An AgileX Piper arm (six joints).
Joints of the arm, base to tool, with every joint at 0 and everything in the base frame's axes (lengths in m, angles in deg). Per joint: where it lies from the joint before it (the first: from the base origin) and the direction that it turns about. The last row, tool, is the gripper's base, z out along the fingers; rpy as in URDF.
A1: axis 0 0 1 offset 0 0 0.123
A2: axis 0 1 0 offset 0 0 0
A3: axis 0 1 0 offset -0.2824 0 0.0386
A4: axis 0.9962 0 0.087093 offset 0.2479 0 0.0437
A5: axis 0 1 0 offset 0 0 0
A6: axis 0.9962 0 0.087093 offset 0.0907 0 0.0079
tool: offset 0 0 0 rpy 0 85.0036 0
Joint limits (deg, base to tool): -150..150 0..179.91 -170..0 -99.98..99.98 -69.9..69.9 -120..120
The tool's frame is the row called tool.
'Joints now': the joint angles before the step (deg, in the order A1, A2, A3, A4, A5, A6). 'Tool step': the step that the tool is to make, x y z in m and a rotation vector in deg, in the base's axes. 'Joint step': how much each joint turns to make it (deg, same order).
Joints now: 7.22 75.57 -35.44 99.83 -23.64 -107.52
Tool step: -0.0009 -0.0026 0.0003 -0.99 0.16 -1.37
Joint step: -0.01 -0.01 0.01 -0.02 -1.69 0.01
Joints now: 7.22 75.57 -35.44 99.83 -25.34 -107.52
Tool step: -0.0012 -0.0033 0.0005 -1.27 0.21 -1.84
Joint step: 0.01 0.00 -0.01 0.04 -2.25 0.01
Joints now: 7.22 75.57 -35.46 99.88 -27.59 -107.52
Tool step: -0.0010 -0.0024 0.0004 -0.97 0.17 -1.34
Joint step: 0.01 -0.01 0.00 0.02 -1.67 -0.02
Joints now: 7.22 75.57 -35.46 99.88 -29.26 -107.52
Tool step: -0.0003 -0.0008 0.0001 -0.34 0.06 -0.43
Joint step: 0.00 0.01 0.00 -0.03 -0.55 0.01
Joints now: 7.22 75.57 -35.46 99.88 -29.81 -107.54
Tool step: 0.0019 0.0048 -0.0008 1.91 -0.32 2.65
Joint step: 0.00 0.01 0.00 -0.01 3.29 0.01
